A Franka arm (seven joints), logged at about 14 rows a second.
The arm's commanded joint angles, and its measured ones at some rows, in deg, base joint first. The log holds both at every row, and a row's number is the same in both.
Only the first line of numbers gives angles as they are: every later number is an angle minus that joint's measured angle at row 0.
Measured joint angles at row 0:
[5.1, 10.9, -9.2, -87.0, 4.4, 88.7, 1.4]
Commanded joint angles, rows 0 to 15:
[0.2, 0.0, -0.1, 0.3, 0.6, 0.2, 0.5]
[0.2, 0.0, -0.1, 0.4, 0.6, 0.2, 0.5]
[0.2, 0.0, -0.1, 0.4, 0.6, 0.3, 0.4]
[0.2, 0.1, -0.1, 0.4, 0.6, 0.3, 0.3]
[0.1, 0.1, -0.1, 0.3, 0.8, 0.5, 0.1]
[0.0, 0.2, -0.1, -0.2, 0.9, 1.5, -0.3]
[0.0, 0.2, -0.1, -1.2, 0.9, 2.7, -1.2]
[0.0, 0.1, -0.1, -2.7, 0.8, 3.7, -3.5]
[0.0, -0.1, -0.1, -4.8, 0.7, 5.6, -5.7]
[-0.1, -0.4, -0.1, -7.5, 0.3, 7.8, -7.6]
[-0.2, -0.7, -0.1, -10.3, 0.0, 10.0, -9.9]
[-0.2, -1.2, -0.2, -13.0, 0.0, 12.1, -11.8]
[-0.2, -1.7, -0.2, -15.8, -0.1, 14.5, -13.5]
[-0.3, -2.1, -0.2, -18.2, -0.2, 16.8, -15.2]
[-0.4, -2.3, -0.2, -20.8, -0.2, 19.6, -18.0]
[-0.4, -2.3, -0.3, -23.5, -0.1, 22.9, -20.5]
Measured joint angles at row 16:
[-0.2, 0.3, -0.2, -17.3, 0.0, 17.9, -16.0]
